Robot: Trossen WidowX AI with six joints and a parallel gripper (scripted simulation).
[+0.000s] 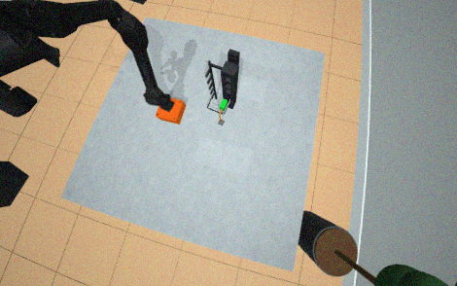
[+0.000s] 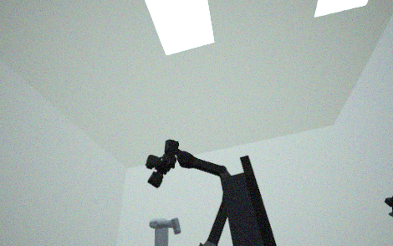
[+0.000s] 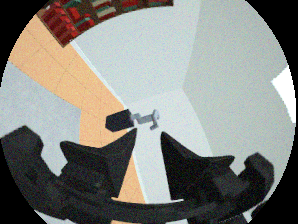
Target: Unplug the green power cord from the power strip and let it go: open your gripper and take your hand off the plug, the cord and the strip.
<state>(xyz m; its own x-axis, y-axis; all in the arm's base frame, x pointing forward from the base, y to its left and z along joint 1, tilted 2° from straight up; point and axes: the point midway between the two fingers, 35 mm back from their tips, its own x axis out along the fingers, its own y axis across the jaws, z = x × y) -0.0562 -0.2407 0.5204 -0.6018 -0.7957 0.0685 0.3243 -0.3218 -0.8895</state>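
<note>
Now: the green plug 380 mm ahead of my gripper tip, 410 mm to the left of it and 430 mm below it.
</note>
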